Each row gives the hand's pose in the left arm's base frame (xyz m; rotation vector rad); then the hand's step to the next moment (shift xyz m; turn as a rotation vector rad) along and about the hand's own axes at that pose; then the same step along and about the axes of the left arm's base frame.
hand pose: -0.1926 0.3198 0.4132 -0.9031 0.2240 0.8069
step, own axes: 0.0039 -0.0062 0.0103 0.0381 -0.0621 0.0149
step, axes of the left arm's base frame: 0.0055 0.0078 0.0083 0.0680 0.0096 0.0285
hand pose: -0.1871 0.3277 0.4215 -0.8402 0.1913 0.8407
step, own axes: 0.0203 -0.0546 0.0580 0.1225 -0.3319 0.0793
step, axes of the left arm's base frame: 0.0436 0.0332 0.0613 0.3091 0.0040 0.1894
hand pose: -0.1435 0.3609 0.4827 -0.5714 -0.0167 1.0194
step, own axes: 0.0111 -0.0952 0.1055 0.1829 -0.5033 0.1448
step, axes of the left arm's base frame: 0.0532 0.0184 0.1310 0.4605 0.0146 0.3089
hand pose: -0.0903 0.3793 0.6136 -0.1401 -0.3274 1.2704
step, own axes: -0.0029 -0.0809 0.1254 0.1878 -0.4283 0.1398
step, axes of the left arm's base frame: 0.0333 -0.0362 0.1409 0.3949 0.0418 0.2838
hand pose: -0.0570 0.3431 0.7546 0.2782 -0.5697 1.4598
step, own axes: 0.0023 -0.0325 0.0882 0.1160 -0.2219 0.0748
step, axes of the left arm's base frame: 0.0148 -0.0466 0.0803 0.2043 0.0364 0.1588
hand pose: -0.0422 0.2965 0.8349 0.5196 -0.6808 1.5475
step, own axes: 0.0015 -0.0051 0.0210 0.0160 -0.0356 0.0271
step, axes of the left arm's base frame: 0.0035 -0.0133 0.0167 0.0320 -0.0065 0.0345
